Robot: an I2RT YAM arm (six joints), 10 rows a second.
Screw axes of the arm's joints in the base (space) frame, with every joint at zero. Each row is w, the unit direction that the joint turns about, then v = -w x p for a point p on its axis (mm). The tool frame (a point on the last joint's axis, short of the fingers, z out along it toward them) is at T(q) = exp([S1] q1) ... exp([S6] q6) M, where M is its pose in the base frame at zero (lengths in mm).
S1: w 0 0 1 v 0.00 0.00 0.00
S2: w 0 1 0 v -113.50 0.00 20.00
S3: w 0 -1 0 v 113.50 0.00 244.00
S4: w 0 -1 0 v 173.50 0.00 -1.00
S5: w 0 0 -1 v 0.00 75.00 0.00
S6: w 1 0 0 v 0.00 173.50 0.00
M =
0 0 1 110.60
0 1 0 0.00
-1 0 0 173.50
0 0 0 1
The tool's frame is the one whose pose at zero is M.
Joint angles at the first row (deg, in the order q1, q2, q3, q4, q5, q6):
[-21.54, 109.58, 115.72, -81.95, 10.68, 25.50]
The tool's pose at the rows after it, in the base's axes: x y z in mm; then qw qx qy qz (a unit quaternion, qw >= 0):
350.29 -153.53 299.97 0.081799 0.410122 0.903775 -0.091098
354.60 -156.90 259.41 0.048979 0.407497 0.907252 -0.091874
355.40 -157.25 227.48 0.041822 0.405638 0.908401 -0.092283
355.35 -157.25 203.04 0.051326 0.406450 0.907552 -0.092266
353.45 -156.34 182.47 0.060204 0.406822 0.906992 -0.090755
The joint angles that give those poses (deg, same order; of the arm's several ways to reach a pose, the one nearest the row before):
[-22.68, 111.68, 109.05, -78.19, 10.70, 25.28]
[-22.90, 113.54, 102.59, -73.60, 10.66, 24.97]
[-22.89, 114.19, 96.29, -67.46, 10.68, 24.80]
[-22.90, 114.39, 90.94, -60.82, 10.70, 24.82]
[-22.90, 114.47, 86.23, -55.00, 10.55, 24.80]

